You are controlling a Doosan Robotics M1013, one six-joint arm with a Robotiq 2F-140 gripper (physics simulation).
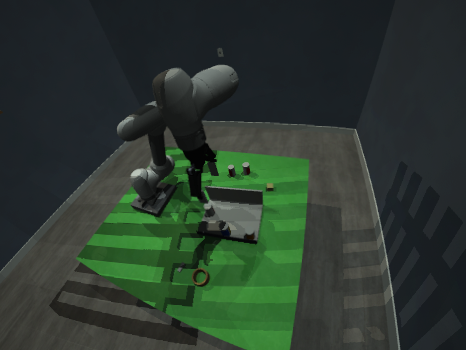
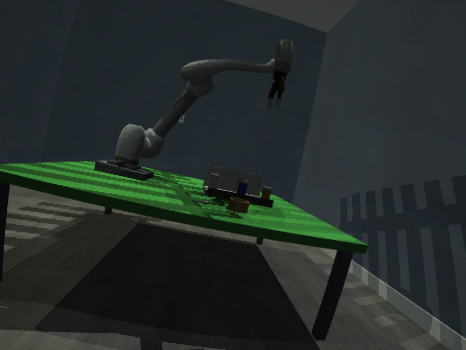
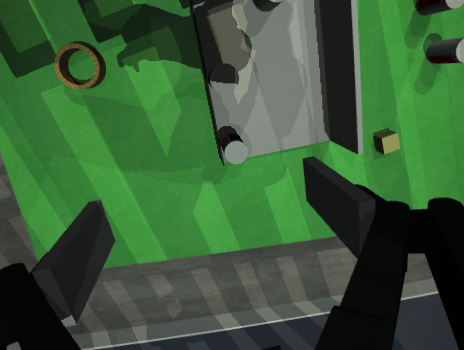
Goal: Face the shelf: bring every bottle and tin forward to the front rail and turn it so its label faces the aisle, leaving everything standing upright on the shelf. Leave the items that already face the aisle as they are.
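Frame: origin at the arm's base, x ahead, y left, z up, level; metres.
Seen in the pictures: gripper, fingertip midpoint: (image 1: 210, 187) (image 2: 272, 107) (image 3: 207, 200); arm's base, origin of the base link: (image 1: 150, 195) (image 2: 124, 166).
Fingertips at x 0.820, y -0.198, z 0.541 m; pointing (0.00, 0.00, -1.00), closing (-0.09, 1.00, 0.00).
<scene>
Pixels of each thing's top centre, then the offset from my fingertips to it. "*": a spot on its surface instead.
- low dark front rail, surface spot: (image 2: 257, 201) * dx +0.045, dy +0.034, dz -0.566 m
- blue can, middle of its top: (image 3: 224, 78) (image 2: 243, 180) (image 1: 223, 225) dx -0.063, dy +0.060, dz -0.458 m
- orange-brown can, middle of its top: (image 3: 236, 152) (image 1: 249, 230) (image 2: 267, 187) dx +0.099, dy +0.073, dz -0.471 m
- pale can, middle of its top: (image 2: 215, 174) (image 1: 207, 205) dx -0.228, dy +0.179, dz -0.468 m
- yellowish cube, middle of its top: (image 3: 391, 143) (image 1: 270, 185) dx +0.142, dy +0.503, dz -0.549 m
- brown ring, middle of its top: (image 3: 77, 66) (image 2: 239, 200) (image 1: 199, 276) dx -0.116, dy -0.252, dz -0.537 m
- small grey piece, middle of its top: (image 1: 180, 266) dx -0.271, dy -0.235, dz -0.575 m
- shelf's back panel, surface spot: (image 3: 342, 100) * dx +0.007, dy +0.326, dz -0.482 m
The grey shelf (image 1: 242, 215) (image 2: 230, 178) (image 3: 285, 115) stands on the table, with a low dark front rail (image 1: 235, 239) (image 2: 257, 201). A blue can (image 1: 226, 230) (image 2: 242, 188) and an orange-brown can (image 1: 249, 236) (image 2: 267, 193) (image 3: 235, 151) stand upright near the rail, the orange-brown one at the right end. A pale can (image 1: 209, 209) (image 2: 215, 181) stands upright farther back at the left; which way its label faces is unclear. Two red-and-white cans (image 1: 231, 171) (image 1: 246, 169) stand behind the shelf. My gripper (image 1: 209, 187) (image 2: 273, 106) (image 3: 207, 200) is open and empty, high above the table.
A yellowish cube (image 1: 270, 187) (image 3: 387, 142) lies behind the shelf at the right. A brown ring (image 1: 194, 281) (image 2: 239, 206) (image 3: 101, 69) and a small grey piece (image 1: 181, 267) lie in front of the shelf. The shelf's back panel (image 1: 234, 195) (image 3: 342, 100) stands upright.
</scene>
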